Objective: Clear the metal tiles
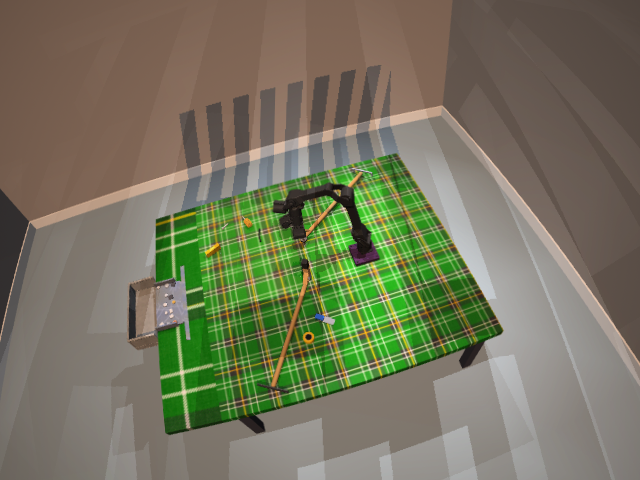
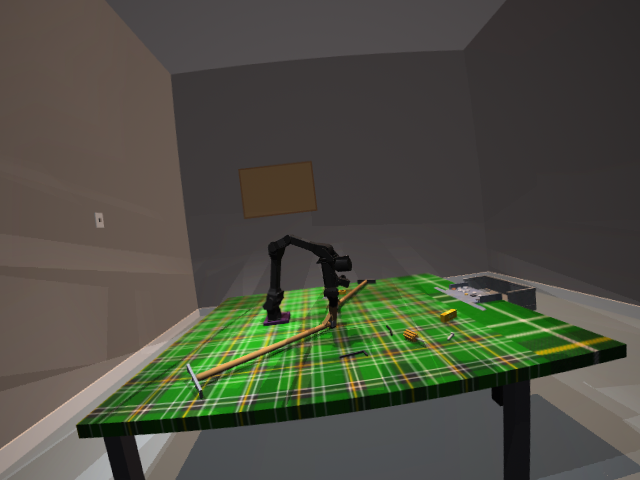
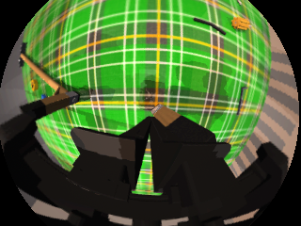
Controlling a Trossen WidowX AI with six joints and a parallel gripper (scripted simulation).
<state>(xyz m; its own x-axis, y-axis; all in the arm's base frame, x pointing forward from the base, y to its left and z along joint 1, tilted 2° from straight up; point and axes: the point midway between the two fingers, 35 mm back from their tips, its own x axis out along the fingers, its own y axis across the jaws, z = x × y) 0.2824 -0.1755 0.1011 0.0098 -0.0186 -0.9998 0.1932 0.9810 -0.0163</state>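
The yellow ring lies 15 cm ahead of my gripper tip, 52 cm to the left of it and 8 cm below it. Also, from my gripper tip: orange piece 23 cm ahead, 27 cm to the right, 7 cm below; blue-grey piece 5 cm ahead, 46 cm to the left, 8 cm below.
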